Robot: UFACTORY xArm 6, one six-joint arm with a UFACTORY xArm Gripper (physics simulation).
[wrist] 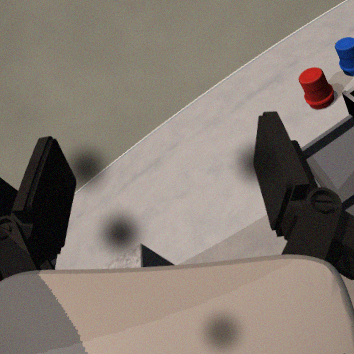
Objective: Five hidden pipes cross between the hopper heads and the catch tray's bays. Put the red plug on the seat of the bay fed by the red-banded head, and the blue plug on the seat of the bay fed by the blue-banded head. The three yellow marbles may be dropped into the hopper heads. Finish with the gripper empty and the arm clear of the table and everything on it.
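Observation:
The red plug stands upright on the pale table at the upper right of the wrist view. The blue plug stands just beyond it, partly cut off by the right edge of the view. My gripper is wide open with nothing between its fingers, above the table's edge. Both plugs are apart from it, beyond the right finger. A dark-rimmed grey structure shows in part at the right edge, behind the right finger; I cannot tell whether it is the catch tray. The hopper heads, their bands and the yellow marbles do not show.
The pale marbled table has an edge running diagonally from lower left to upper right, with a greenish-grey floor beyond it. A small grey angular block shows at the lower middle, partly hidden by the gripper's body. Several blurred dark spots lie over the view.

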